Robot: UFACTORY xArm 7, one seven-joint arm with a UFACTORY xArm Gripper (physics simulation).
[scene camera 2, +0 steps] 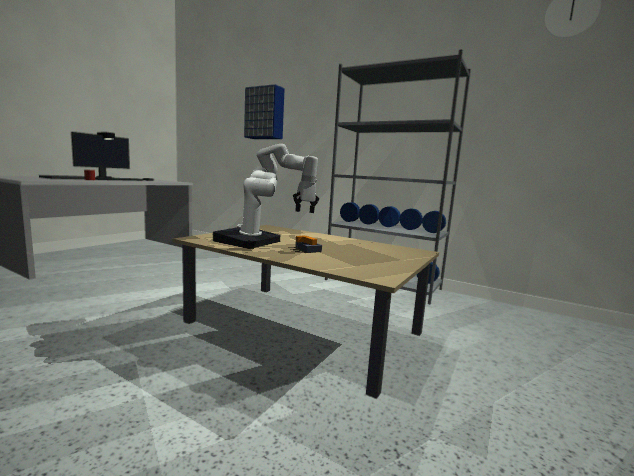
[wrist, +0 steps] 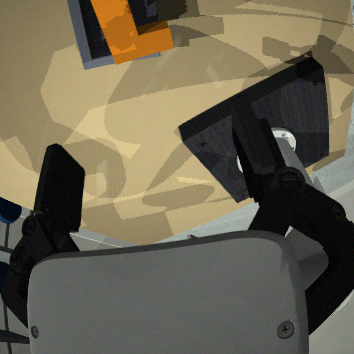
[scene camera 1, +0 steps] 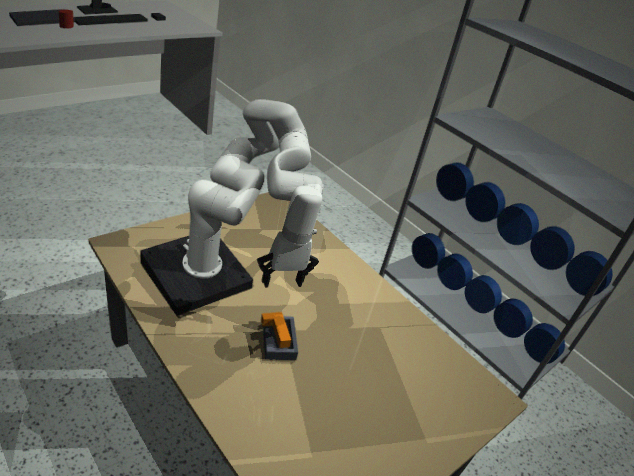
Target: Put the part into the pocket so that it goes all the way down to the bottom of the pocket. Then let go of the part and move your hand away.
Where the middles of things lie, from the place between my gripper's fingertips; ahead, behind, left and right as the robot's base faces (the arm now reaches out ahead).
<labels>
Now: hand 3 cm short of the orange L-shaped part [wrist: 126,41], 1 cm to the left of it and 15 cm above it. From my hand the other things lie so: dark pocket block [scene camera 1: 272,351] (4 cm ahead, 1 cm to the right, 18 cm below).
</labels>
